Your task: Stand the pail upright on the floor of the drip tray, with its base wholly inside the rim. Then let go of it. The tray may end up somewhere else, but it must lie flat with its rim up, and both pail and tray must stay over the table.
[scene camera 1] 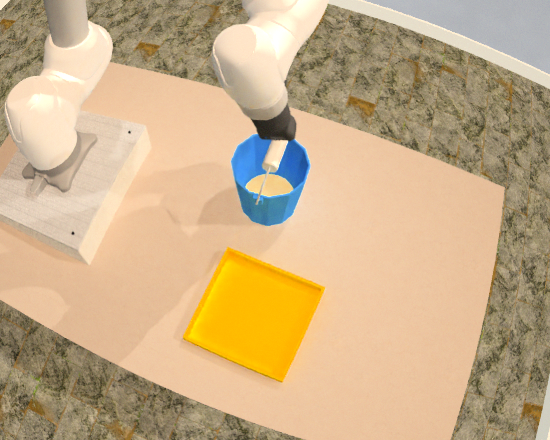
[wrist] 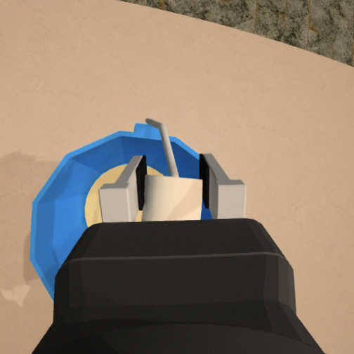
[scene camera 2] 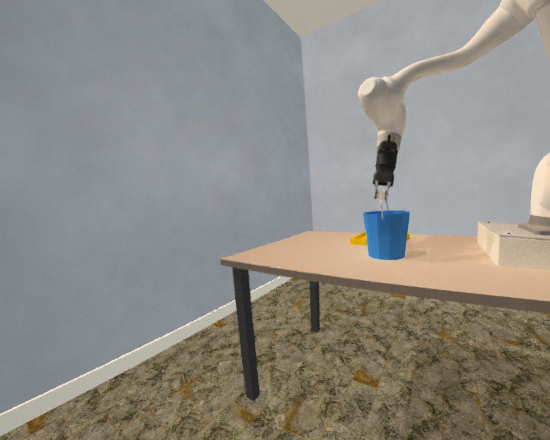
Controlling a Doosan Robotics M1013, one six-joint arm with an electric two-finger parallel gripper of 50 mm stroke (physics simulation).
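Observation:
The blue pail stands upright on the table, with pale yellow material inside. Its wire handle is up and carries a cream grip above the pail's mouth. My gripper is shut on the cream grip, one finger on each side of it. In scene camera 1 the fingers are hidden behind the wrist and the grip. The yellow drip tray lies flat, rim up, apart from the pail; in scene camera 2 the pail partly hides it.
The tan table bears the pail and tray. A pale block under the arm's base stands to the left in scene camera 1. The table's edge passes behind the pail in the wrist view.

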